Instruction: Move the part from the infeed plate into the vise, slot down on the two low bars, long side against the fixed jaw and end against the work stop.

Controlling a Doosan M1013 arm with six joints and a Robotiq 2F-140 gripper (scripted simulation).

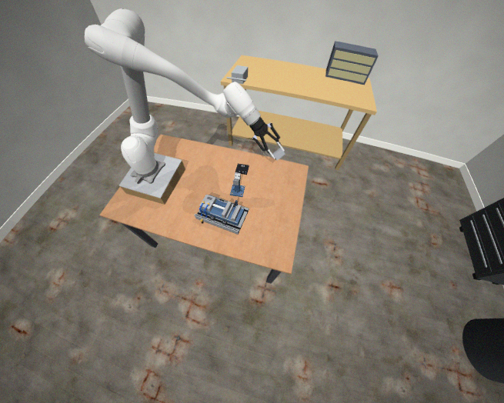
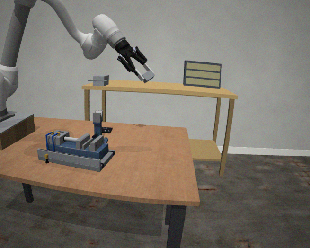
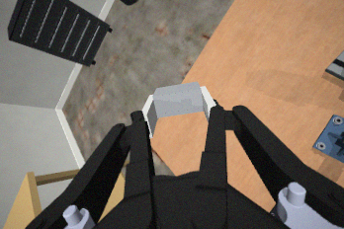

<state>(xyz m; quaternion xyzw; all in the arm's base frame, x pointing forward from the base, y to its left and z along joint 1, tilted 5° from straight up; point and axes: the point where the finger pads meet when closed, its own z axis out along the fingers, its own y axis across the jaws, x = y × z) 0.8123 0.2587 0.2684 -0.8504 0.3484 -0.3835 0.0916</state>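
Now: the part 20 mm below my hand and 20 mm ahead of it. From my hand the other things lie so: work stop: 270 mm to the right, 260 mm below, 150 mm behind; then V-block base: 350 mm below, 200 mm behind, 120 mm to the right; then V-block post: 290 mm below, 200 mm behind, 120 mm to the right.
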